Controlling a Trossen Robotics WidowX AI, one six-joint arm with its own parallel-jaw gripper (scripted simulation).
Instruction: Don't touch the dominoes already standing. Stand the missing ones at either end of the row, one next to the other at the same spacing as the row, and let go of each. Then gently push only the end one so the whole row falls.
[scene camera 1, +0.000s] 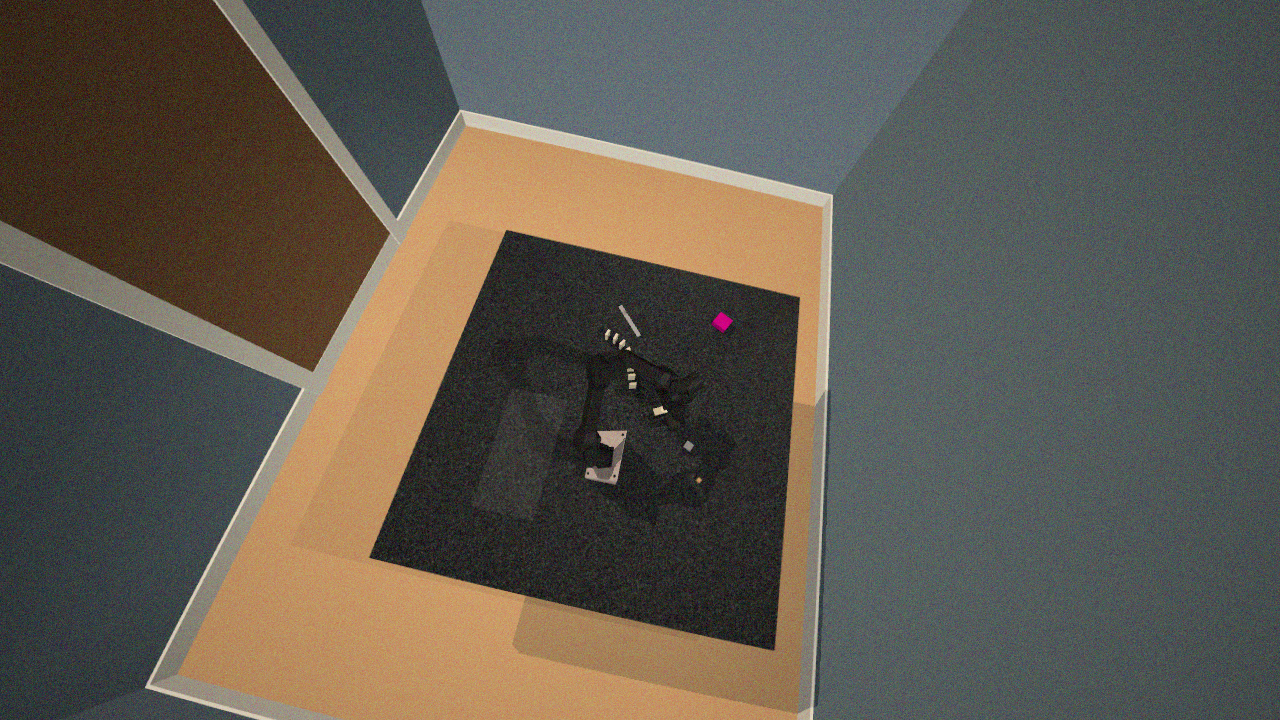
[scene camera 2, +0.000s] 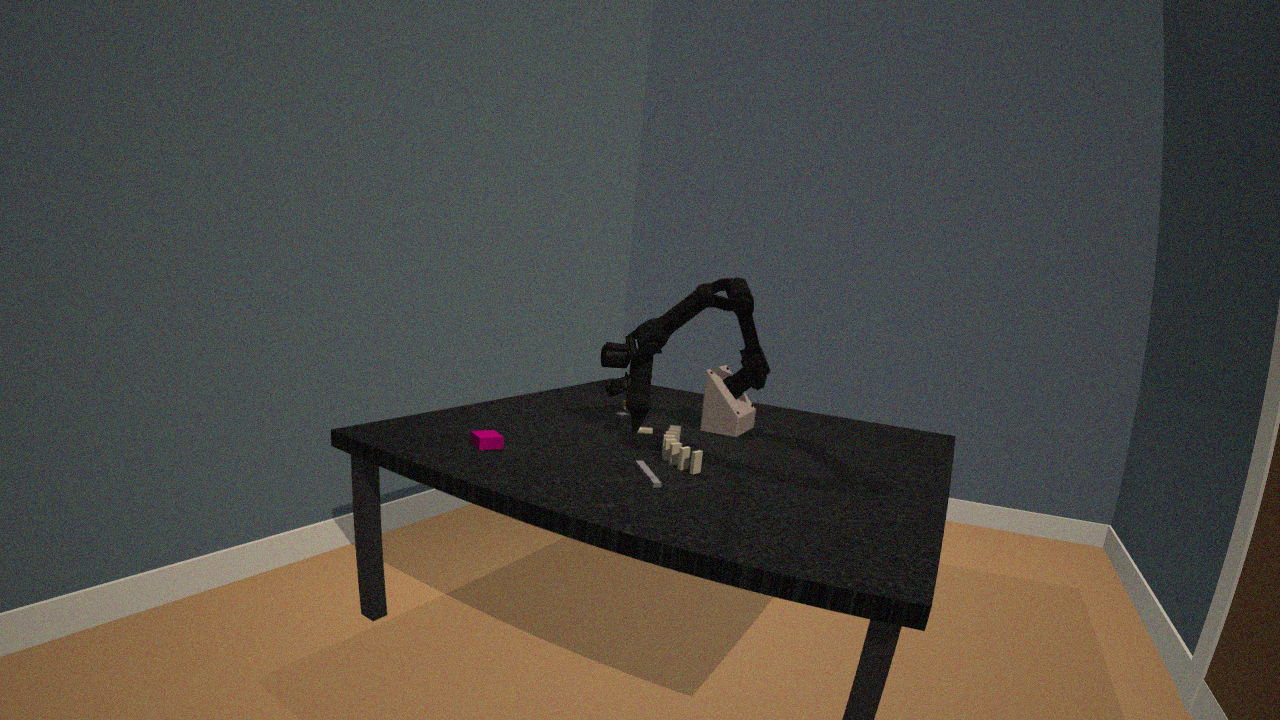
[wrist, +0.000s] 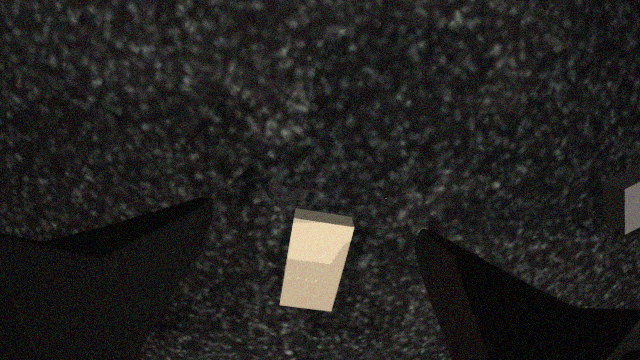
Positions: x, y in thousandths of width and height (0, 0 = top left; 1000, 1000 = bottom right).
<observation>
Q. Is the gripper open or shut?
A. Open.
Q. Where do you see a cream domino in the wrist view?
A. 499, 676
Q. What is the gripper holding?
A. Nothing.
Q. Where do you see the gripper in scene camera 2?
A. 496, 595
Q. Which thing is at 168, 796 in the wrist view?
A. The gripper.
</observation>
